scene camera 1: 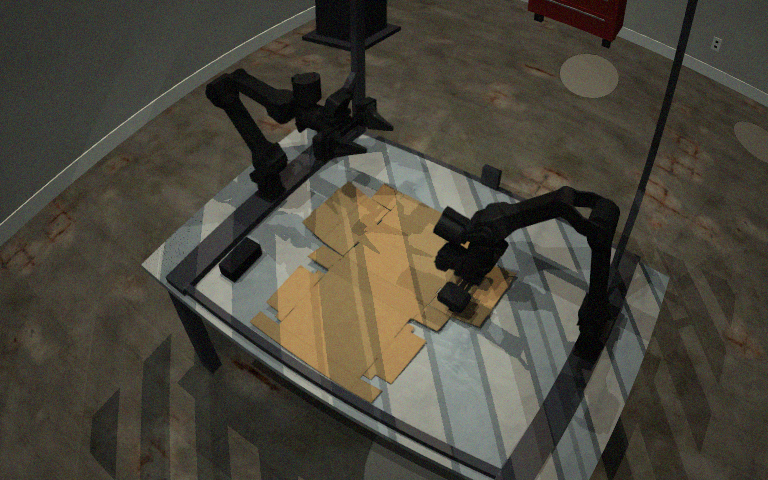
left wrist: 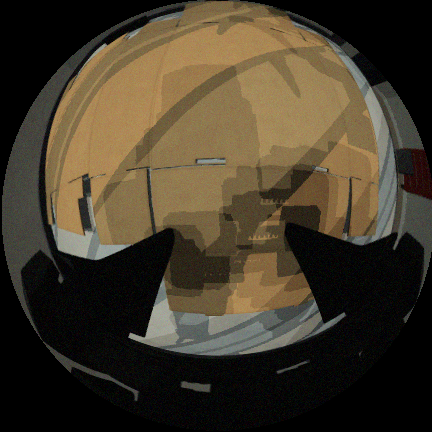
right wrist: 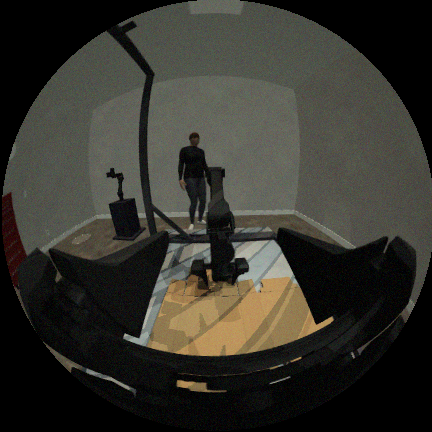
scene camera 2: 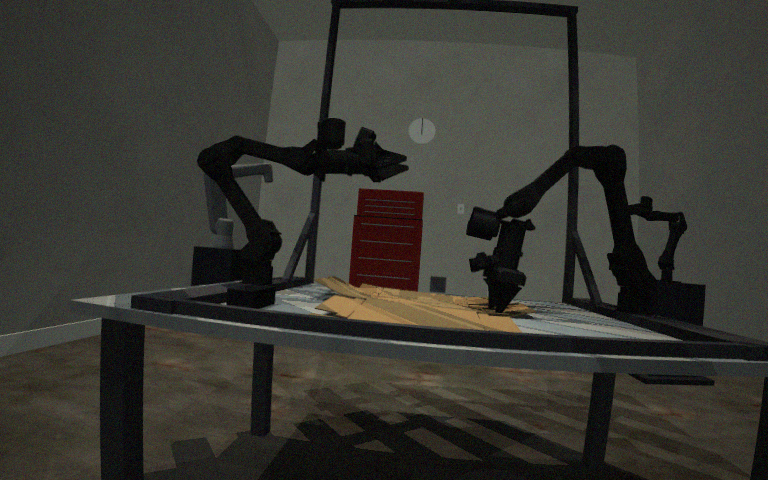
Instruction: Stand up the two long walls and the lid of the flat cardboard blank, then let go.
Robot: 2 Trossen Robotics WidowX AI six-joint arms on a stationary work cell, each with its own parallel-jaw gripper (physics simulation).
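Places are measured from the left arm's base along level axes (x right, y ahead, z up), in millimetres.
Pixels of known places: left gripper, fingertip midpoint: (left wrist: 230, 231) (right wrist: 219, 284) (scene camera 2: 494, 312); right gripper, fingertip midpoint: (scene camera 1: 380, 139) (right wrist: 224, 234) (scene camera 2: 407, 163); left arm's base, origin of the base link: (scene camera 1: 588, 348) (scene camera 2: 633, 312); right arm's base, origin of the base link: (scene camera 1: 270, 192) (scene camera 2: 256, 283).
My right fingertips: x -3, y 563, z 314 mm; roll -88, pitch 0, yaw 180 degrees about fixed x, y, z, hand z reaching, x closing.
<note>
Ahead of a thing's pixels: the offset from my right fingertips to its top centre. "spot": to the spot under its first point. Level surfaces: height alone.
The cardboard blank (scene camera 1: 362, 283) (scene camera 2: 407, 311) (left wrist: 200, 115) (right wrist: 225, 320) lies spread on the table, its panels low; the left edge looks slightly raised in scene camera 2. An outer panel {spot: dx +60, dy -284, dz -323 mm} (scene camera 1: 498, 285) (left wrist: 250, 295) at the picture's right in scene camera 1 lies under my left gripper. My left gripper (scene camera 1: 470, 285) (scene camera 2: 499, 308) (left wrist: 230, 231) is open and points down, its fingertips low over that panel; contact cannot be told. The opposite outer panel {spot: dx +13, dy +142, dz -303 mm} (scene camera 1: 334, 217) lies at the upper left. My right gripper (scene camera 1: 378, 139) (scene camera 2: 407, 163) is open and empty, high above the table's far edge.
A black block {dx -218, dy +258, dz -298 mm} (scene camera 1: 240, 259) rests on the table left of the blank. Dark rails border the table {dz -333 mm} (scene camera 1: 453, 362), and a dark upright post (scene camera 1: 656, 135) (scene camera 2: 572, 101) rises at the right. A red cabinet (scene camera 2: 386, 243) and a person (right wrist: 193, 165) stand beyond the table.
</note>
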